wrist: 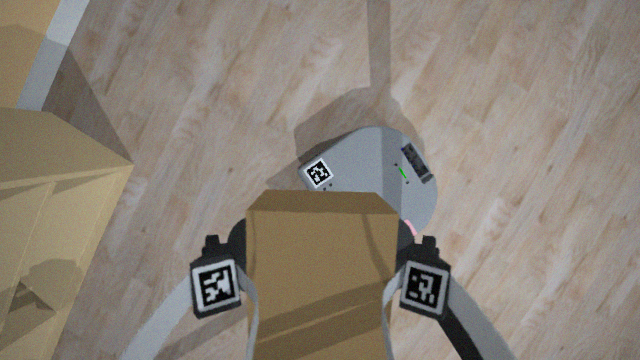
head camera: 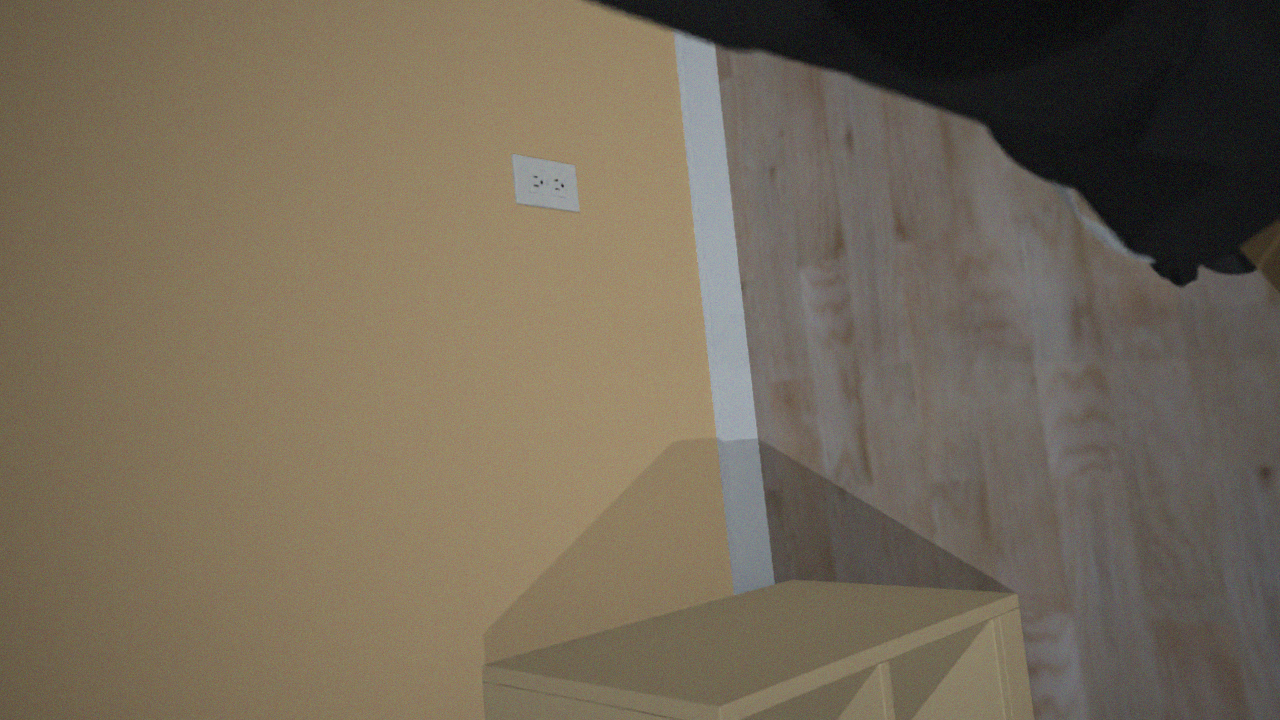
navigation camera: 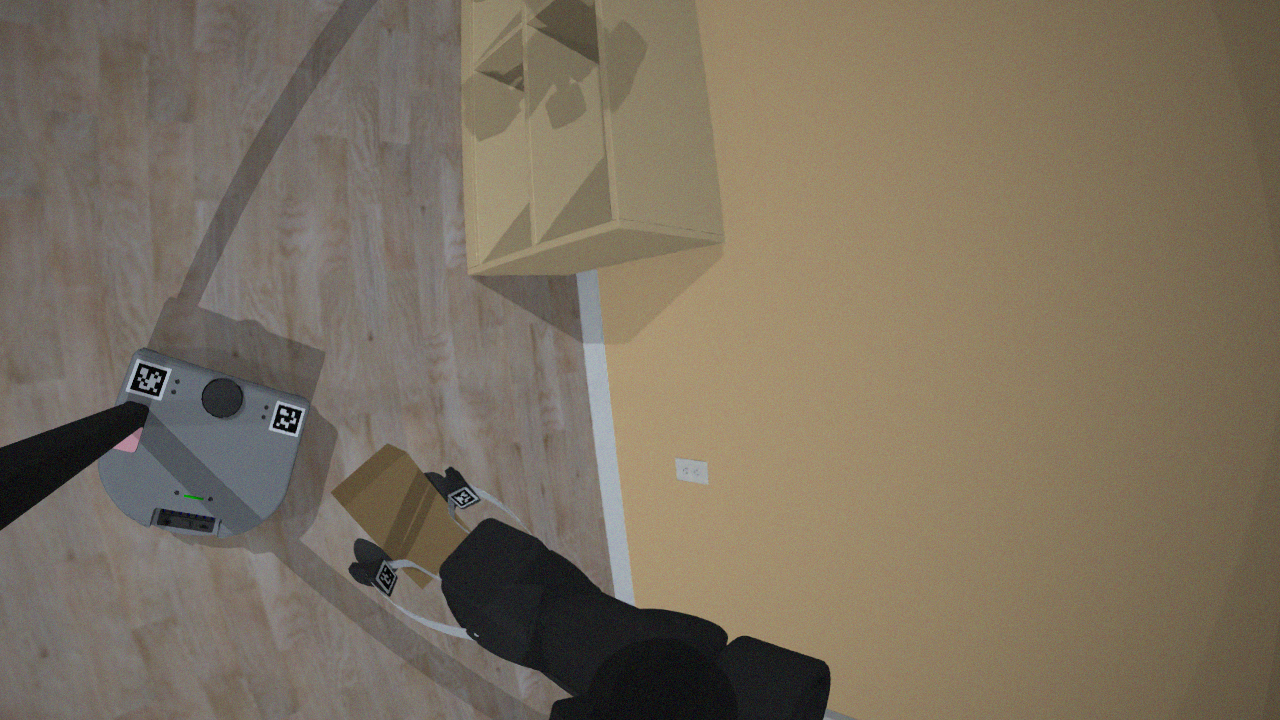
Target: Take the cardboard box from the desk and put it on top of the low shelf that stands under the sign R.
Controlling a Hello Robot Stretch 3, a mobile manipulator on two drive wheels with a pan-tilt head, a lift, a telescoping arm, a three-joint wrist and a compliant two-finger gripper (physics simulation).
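Where they show: robot's base at its link origin: (navigation camera: 221, 395).
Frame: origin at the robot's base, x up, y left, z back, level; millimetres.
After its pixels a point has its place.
Observation:
The brown cardboard box (navigation camera: 380, 501) {x 896, y -105, z 2 mm} (wrist: 322, 240) is held between the two fingertips of my gripper (navigation camera: 407, 523) {x 841, y -145, z 23 mm} (wrist: 321, 243) {x 841, y -145, z 23 mm}, which is shut on it. A corner of the box (head camera: 1263, 255) {x 897, y -140, z -14 mm} shows at the right edge of the head view. The box hangs over the floor, apart from the shelf. A low tan shelf (head camera: 742, 635) {x 366, y -651, z -571 mm} (navigation camera: 666, 179) {x 610, y -584, z -676 mm} (wrist: 50, 145) stands against the wall; it shows at the bottom of the head view, the top of the navigation view and the left of the wrist view. The sign R and the desk do not show in these views.
My grey wheeled base (navigation camera: 214, 456) {x 159, y -17, z 107 mm} (wrist: 360, 165) stands on the wooden floor, in front of the wall. The tan wall (head camera: 313, 313) {x 762, y -1058, z -297 mm} (navigation camera: 939, 313) {x 1091, y -964, z -489 mm} has a white baseboard (head camera: 725, 268) {x 36, y -1088, z -205 mm} (navigation camera: 601, 402) {x 59, y -1049, z -286 mm} and a power outlet (head camera: 546, 183) {x 402, y -1141, z -118 mm} (navigation camera: 691, 471) {x 401, y -1141, z -117 mm} beyond the shelf's end.

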